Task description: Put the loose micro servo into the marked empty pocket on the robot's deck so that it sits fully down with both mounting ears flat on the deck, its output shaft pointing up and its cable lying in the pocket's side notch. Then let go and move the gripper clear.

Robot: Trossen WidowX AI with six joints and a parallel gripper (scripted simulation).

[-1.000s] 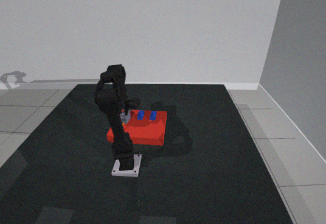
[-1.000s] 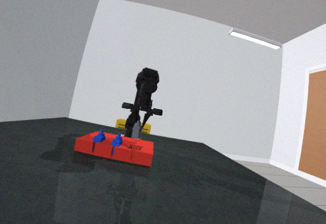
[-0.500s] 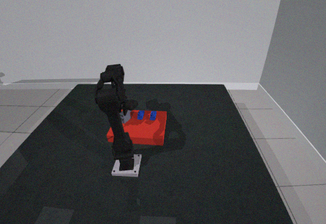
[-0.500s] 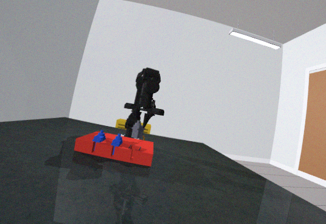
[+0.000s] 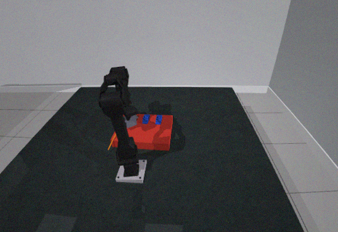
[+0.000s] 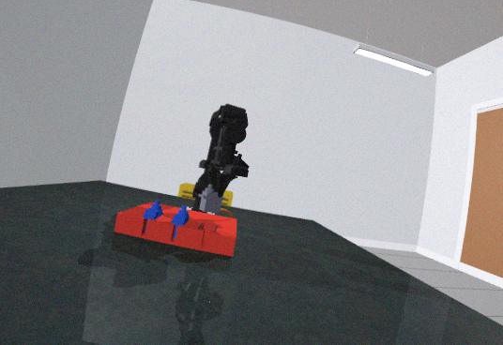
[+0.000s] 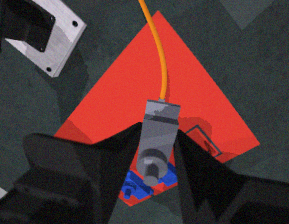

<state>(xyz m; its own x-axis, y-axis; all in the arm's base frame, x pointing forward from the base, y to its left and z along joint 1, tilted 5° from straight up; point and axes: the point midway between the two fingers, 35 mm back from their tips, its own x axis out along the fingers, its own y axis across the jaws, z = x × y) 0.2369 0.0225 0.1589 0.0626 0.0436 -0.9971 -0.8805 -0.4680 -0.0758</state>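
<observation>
My gripper tip is now 10 cm above the red deck, 7 cm to the left of it and 2 cm past it.
</observation>
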